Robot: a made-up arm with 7 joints.
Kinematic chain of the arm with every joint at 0, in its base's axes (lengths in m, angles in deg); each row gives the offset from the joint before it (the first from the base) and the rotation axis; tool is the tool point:
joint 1: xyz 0 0.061 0 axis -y
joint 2: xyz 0 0.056 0 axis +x
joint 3: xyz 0 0 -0.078 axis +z
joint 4: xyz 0 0 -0.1 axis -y
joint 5: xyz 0 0 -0.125 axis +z
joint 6: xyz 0 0 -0.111 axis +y
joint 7: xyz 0 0 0 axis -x
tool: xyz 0 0 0
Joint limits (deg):
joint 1: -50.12..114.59
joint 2: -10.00..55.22
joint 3: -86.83..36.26
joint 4: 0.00..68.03
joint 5: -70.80..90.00
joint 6: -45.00..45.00
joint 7: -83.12..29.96
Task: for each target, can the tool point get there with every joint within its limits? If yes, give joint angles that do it. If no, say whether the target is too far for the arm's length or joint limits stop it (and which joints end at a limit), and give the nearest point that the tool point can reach.
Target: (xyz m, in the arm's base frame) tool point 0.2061 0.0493 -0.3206
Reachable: yes | joints 18.09 9.06 -52.34 41.96 38.10 -35.47 -29.22
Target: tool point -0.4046 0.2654 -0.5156
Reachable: no: too far | nearest point -0.2493 0.2084 -0.3177 | short by 0.258 m
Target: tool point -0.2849 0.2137 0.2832
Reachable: no: joint limits stop it (at a limit: joint 1, joint 2, joint 4) | nearest point -0.0125 0.3874 0.2134 | short by 0.331 m
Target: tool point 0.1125 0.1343 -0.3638
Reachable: yes | joints -1.85 21.78 -43.41 46.41 -49.38 -14.91 -59.84
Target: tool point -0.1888 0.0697 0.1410
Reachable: no: joint limits stop it (at a limit: joint 1, joint 3, joint 4) | nearest point -0.1918 -0.1088 -0.1761 | short by 0.364 m
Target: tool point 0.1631 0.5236 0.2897
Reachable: no: too far | nearest point 0.1379 0.4311 0.2018 | short by 0.130 m
